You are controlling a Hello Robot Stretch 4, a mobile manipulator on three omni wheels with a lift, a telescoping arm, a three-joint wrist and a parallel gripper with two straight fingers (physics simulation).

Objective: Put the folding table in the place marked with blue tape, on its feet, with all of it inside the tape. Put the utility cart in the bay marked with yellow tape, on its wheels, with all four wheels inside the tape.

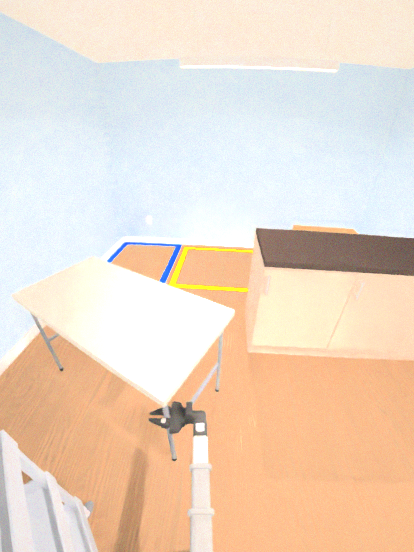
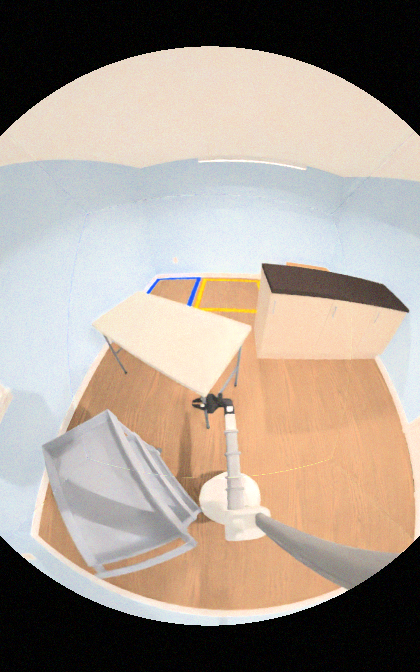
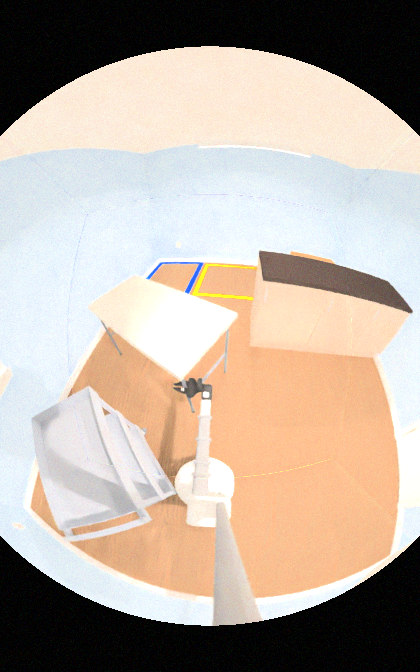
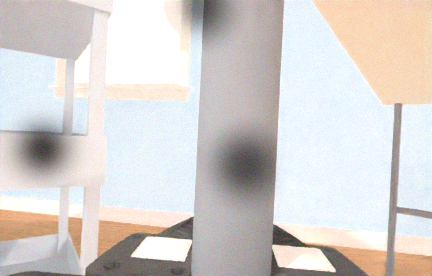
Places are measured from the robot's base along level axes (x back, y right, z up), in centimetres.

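Where they show: gripper, fingertip midpoint: (image 1: 149,416).
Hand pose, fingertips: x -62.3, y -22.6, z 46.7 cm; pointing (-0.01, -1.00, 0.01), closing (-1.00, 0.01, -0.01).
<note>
After its pixels a point has its place.
The folding table (image 1: 125,325) @(x -95.0, y -36.8, z 71.6 cm) (image 2: 172,340) (image 3: 165,322) (image 4: 390,50) @(x -87.3, y -51.9, z 67.7 cm) stands upright with its pale top level, ahead and left. My gripper (image 1: 157,417) @(x -62.3, y -22.6, z 46.7 cm) (image 2: 196,403) (image 3: 178,387) (image 4: 230,232) @(x -62.3, y -22.6, z 46.7 cm) is shut on its near leg (image 1: 172,445) @(x -61.1, y -14.3, z 18.5 cm) (image 2: 207,421) (image 4: 237,100) @(x -62.2, y -13.5, z 53.4 cm), just under the top's near corner. The blue tape (image 1: 171,264) @(x -293.8, y -37.9, z -2.7 cm) (image 2: 195,292) (image 3: 195,278) lies beyond the table, partly hidden by it. The yellow tape (image 1: 210,287) @(x -236.6, y 13.9, z -2.7 cm) (image 2: 230,310) (image 3: 225,297) lies right of the blue. The grey utility cart (image 1: 10,490) @(x -25.5, y -45.8, z 82.9 cm) (image 2: 110,480) (image 3: 75,465) (image 4: 97,75) @(x -37.1, y -55.5, z 62.7 cm) stands upright, left of my base; its wheels are mostly hidden.
A long cabinet (image 1: 300,305) @(x -130.0, y 69.5, z 54.8 cm) (image 2: 300,325) (image 3: 290,315) with a dark top stands right of the table and hides the right part of the yellow bay. A wooden piece (image 1: 325,229) @(x -317.3, y 184.1, z 42.2 cm) (image 2: 307,267) (image 3: 312,257) shows behind it. The left wall runs close to the table and cart.
</note>
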